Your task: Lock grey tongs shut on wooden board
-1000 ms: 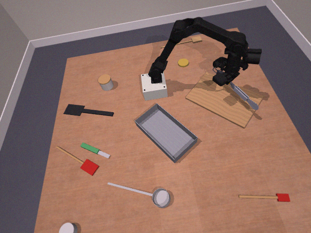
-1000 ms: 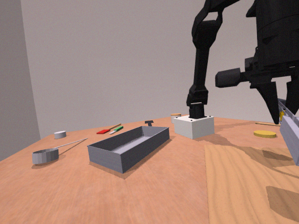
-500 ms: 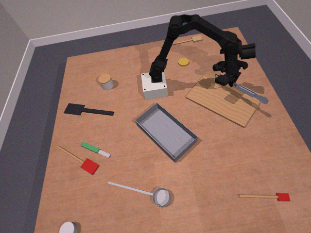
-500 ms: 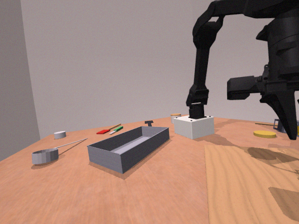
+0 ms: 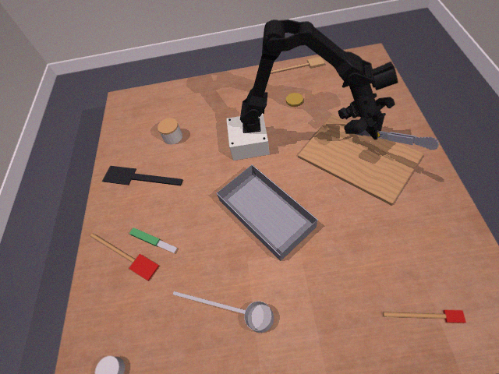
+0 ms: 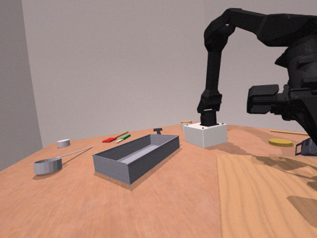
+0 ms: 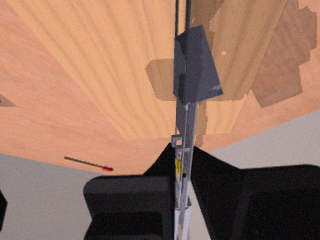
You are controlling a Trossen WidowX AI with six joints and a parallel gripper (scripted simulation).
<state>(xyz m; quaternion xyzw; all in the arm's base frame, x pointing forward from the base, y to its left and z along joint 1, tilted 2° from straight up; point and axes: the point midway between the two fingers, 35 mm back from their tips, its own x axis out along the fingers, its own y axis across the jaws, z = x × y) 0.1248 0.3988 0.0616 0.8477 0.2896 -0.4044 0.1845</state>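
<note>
Right now my gripper tip is 1 cm past the wooden board, 4 cm to the left of it and 10 cm above it. The rest, counted from my gripper tip: roasting tin: 18 cm ahead, 39 cm to the right, 8 cm below; then green-handled tool: 25 cm ahead, 76 cm to the right, 10 cm below; then yellow disc: 33 cm behind, 23 cm to the right, 10 cm below.
</note>
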